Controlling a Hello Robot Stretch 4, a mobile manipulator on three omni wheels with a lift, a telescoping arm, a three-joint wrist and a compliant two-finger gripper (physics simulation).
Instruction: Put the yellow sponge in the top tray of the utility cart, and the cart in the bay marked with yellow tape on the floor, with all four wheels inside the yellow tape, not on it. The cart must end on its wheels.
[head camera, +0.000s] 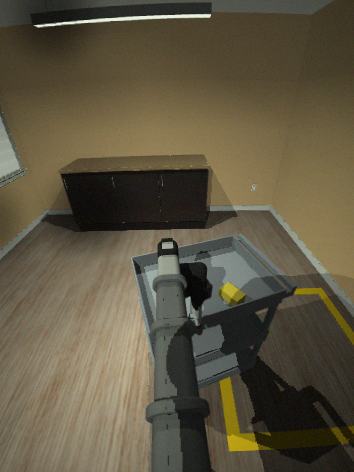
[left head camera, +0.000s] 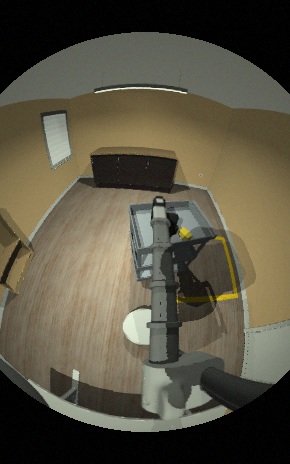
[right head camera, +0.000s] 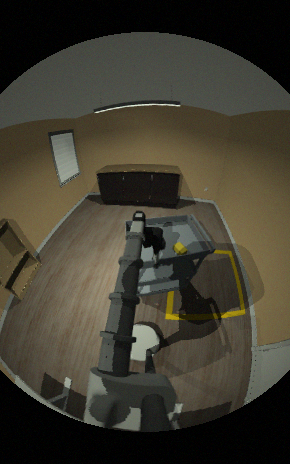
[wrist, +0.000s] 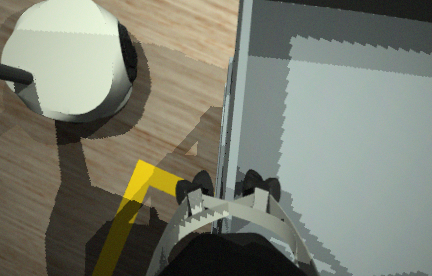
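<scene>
The yellow sponge (head camera: 232, 293) (left head camera: 185, 233) (right head camera: 180, 248) lies in the top tray of the grey utility cart (head camera: 250, 309) (left head camera: 200, 240) (right head camera: 192, 256) (wrist: 241, 75), near its front right part. The cart stands upright and slightly turned over the back left part of the bay marked by yellow tape (head camera: 230, 405) (left head camera: 231, 265) (right head camera: 237, 280) (wrist: 134, 192). It covers the bay's back left corner and reaches left past the left tape line. Its wheels are hidden. My gripper (head camera: 197, 324) (right head camera: 156, 261) (wrist: 227, 186) is shut on the cart's front rim, one finger on each side.
My white round base (left head camera: 137, 326) (right head camera: 145, 342) (wrist: 65, 60) is in front of the cart, left of the bay. A dark cabinet (head camera: 135, 200) (left head camera: 134, 170) (right head camera: 140, 187) stands against the back wall. A wooden shelf unit (right head camera: 27, 280) stands at the left wall. The right wall runs close beside the bay.
</scene>
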